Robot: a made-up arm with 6 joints. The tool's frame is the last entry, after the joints. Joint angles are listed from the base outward. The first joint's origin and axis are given. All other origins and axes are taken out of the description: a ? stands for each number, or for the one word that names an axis. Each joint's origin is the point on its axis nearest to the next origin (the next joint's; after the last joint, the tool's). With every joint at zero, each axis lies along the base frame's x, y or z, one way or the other. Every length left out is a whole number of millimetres.
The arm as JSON. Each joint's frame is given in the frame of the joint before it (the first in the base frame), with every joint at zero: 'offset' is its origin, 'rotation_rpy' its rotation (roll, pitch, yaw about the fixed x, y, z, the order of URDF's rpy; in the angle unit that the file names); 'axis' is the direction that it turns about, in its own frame. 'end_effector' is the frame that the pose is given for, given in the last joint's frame.
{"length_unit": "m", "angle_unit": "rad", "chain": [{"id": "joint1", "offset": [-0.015, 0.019, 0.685], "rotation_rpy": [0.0, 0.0, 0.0], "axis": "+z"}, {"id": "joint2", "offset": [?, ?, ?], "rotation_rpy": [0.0, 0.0, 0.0], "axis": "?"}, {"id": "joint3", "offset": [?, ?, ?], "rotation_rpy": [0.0, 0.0, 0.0], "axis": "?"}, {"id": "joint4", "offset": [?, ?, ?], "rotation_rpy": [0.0, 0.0, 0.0], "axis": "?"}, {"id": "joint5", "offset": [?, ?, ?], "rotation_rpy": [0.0, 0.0, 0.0], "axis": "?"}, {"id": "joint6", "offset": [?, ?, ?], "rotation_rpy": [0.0, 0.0, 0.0], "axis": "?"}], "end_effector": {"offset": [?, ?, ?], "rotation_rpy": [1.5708, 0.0, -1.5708]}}
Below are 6 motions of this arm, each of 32 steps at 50 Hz.
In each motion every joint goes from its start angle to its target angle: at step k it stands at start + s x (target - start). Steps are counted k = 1, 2, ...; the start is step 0. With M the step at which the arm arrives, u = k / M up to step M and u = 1 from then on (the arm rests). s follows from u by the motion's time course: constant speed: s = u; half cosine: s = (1 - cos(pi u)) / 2; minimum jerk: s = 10 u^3 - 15 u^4 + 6 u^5.
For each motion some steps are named. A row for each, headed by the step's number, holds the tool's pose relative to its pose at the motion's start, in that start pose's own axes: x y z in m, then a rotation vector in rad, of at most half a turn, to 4 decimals.
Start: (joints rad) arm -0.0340 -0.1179 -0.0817 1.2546 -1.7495 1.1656
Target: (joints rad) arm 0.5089 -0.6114 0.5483 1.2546 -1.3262 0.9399
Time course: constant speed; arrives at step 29
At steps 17, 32:
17: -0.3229 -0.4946 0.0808 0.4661 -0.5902 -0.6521
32: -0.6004 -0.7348 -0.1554 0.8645 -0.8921 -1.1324

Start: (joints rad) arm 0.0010 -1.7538 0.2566 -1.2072 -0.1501 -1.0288
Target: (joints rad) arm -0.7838 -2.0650 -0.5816 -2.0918 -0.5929 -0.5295
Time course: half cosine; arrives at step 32
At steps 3, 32:
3: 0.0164 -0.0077 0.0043 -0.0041 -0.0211 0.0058
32: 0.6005 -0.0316 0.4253 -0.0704 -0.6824 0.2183

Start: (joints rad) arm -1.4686 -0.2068 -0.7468 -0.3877 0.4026 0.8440
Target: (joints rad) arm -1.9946 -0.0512 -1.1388 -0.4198 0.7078 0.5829
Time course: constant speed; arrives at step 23
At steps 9, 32:
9: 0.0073 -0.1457 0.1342 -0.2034 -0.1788 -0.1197
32: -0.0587 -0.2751 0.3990 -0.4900 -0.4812 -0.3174

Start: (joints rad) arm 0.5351 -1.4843 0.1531 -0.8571 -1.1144 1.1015
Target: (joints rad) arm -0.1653 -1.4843 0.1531 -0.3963 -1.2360 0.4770
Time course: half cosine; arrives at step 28
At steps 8, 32:
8: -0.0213 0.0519 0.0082 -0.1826 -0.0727 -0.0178
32: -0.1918 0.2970 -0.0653 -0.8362 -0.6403 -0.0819

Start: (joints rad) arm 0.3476 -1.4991 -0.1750 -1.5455 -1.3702 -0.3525
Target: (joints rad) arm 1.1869 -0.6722 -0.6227 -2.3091 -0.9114 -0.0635
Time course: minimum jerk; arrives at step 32
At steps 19, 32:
19: 0.3594 -0.1594 -0.2661 -0.0460 0.5474 -0.9966
32: 0.3676 -0.3749 -0.3445 -0.0302 0.4682 -1.5223

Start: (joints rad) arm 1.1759 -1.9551 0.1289 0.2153 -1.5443 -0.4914
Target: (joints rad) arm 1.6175 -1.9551 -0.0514 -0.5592 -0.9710 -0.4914
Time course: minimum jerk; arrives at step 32
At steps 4, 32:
4: 0.0053 0.0013 -0.0097 -0.0038 0.0190 -0.0034
32: 0.1128 -0.1124 -0.5519 -0.1867 1.0951 -0.5738

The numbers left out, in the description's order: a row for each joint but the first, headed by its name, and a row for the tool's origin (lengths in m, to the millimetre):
joint2: xyz -0.017 -0.007 0.0, axis +y
joint3: xyz -0.009 0.0 0.57, axis -y
joint4: xyz 0.719 0.0 -0.024, axis -x
joint5: xyz 0.0 -0.326 -0.012, axis -y
joint6: xyz 0.002 0.0 0.02, axis -x
tool: xyz 0.0 -0.022 -0.008

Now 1 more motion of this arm.
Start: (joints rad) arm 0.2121 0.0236 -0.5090 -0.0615 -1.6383 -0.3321
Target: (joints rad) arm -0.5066 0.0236 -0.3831 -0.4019 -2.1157 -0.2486
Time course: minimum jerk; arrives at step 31
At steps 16, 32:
16: 0.2181 -0.0637 -0.0967 -0.2525 0.3562 -0.2029
32: 0.3598 -0.1674 -0.2046 -0.3991 0.7178 -0.3004

